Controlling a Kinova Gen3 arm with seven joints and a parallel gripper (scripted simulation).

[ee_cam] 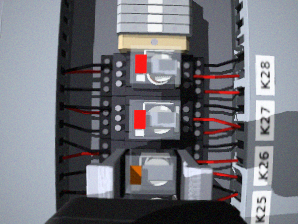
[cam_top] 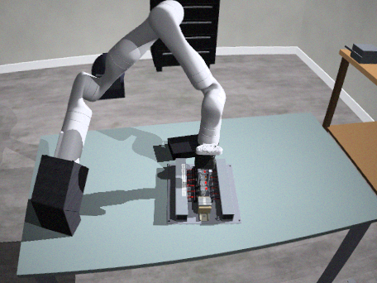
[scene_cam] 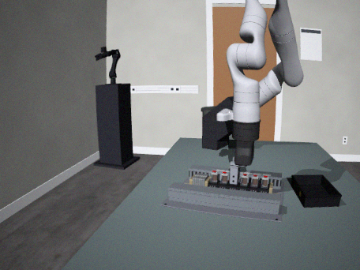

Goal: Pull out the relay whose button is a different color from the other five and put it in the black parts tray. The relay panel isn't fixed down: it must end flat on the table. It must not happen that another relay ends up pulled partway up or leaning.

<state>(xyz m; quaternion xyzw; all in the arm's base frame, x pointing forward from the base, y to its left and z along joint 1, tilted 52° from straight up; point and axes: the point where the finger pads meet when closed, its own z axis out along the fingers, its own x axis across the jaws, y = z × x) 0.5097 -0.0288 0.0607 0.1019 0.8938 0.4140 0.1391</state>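
My hand is 1 cm above the relay. Also, from my hand: black parts tray: 3 cm behind, 25 cm to the left, 4 cm below.
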